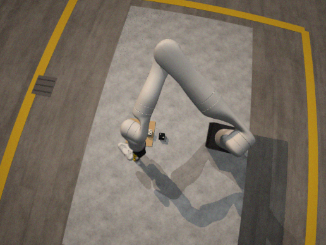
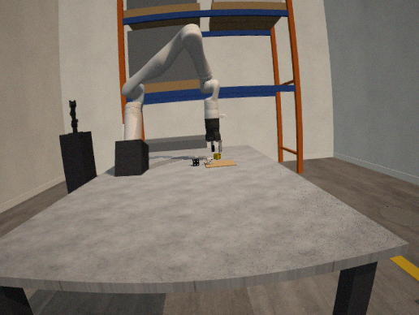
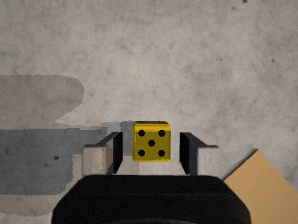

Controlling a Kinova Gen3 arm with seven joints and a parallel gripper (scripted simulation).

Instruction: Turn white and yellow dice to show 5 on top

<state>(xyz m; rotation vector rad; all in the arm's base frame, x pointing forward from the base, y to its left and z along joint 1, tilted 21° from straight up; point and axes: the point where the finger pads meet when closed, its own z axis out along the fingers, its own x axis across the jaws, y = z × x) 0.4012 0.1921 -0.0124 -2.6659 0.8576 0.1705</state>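
My hand is 4 cm above the yellow die. Also, from my hand: white die 3 cm behind, 14 cm to the right, 4 cm below; then tan mat 1 cm ahead, 14 cm to the right, 5 cm below; then black die 10 cm behind, 14 cm to the right, 4 cm below.
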